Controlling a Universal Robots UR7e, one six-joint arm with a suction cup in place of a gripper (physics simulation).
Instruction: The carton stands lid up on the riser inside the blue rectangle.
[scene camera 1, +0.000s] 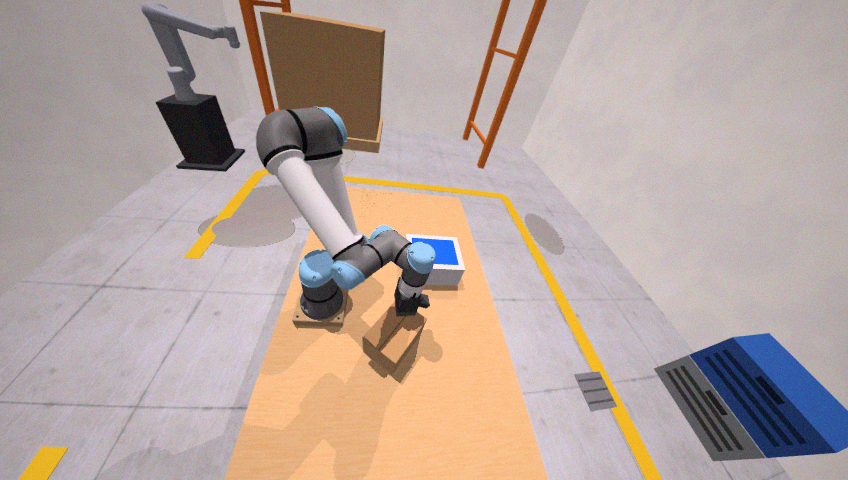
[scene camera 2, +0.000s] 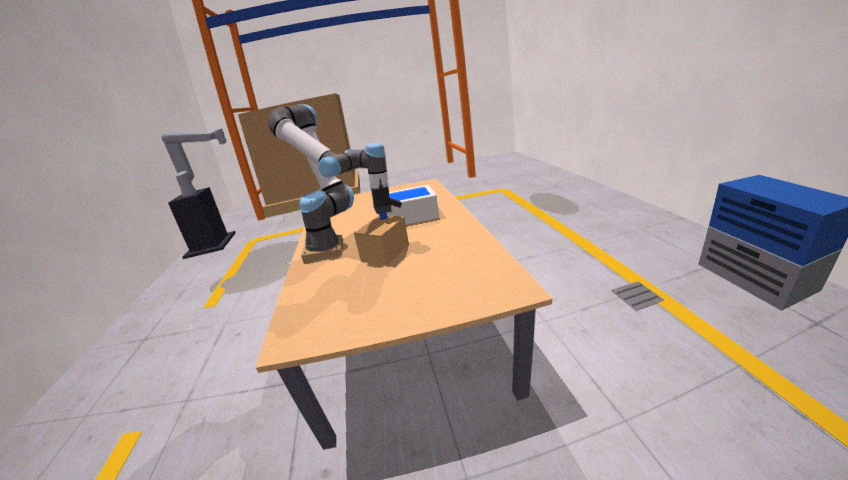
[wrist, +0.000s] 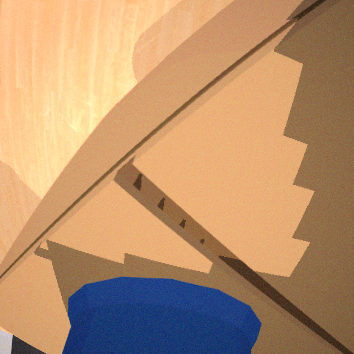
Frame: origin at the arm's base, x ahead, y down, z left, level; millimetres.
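Where they show: hand at its tool point: (scene camera 2: 383, 220) (wrist: 168, 286); arm's base at its link origin: (scene camera 1: 322, 301) (scene camera 2: 322, 244).
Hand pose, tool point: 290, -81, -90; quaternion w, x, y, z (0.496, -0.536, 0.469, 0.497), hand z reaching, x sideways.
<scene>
Each offset is from my tool point to the top centre of the thing, as dx, dy, dz. Level surfaces: height alone.
The brown carton @(-22, -12, -62) (scene camera 1: 391, 347) (scene camera 2: 382, 243) (wrist: 218, 158) stands lid up on the wooden table @(dy +118) (scene camera 1: 385, 430) (scene camera 2: 414, 298), its taped seam facing up. My suction cup (scene camera 1: 411, 310) (scene camera 2: 383, 213) (wrist: 161, 316) points down and rests on the lid near its back edge, gripping it. The carton's base is on the table. The white riser @(+162, -2, +291) (scene camera 1: 444, 276) (scene camera 2: 424, 210) with the blue rectangle @(+162, -2, +291) (scene camera 1: 438, 250) (scene camera 2: 410, 193) on top stands just behind the carton, bare.
My arm's base (scene camera 1: 319, 298) (scene camera 2: 319, 235) is bolted to the table left of the carton. Off the table are a second arm on a black pedestal (scene camera 1: 196, 128) (scene camera 2: 196, 217), a brown board (scene camera 1: 325, 71), orange ladder posts (scene camera 1: 504, 77) (scene camera 2: 456, 90) and a blue-grey machine (scene camera 1: 754, 396) (scene camera 2: 773, 235).
</scene>
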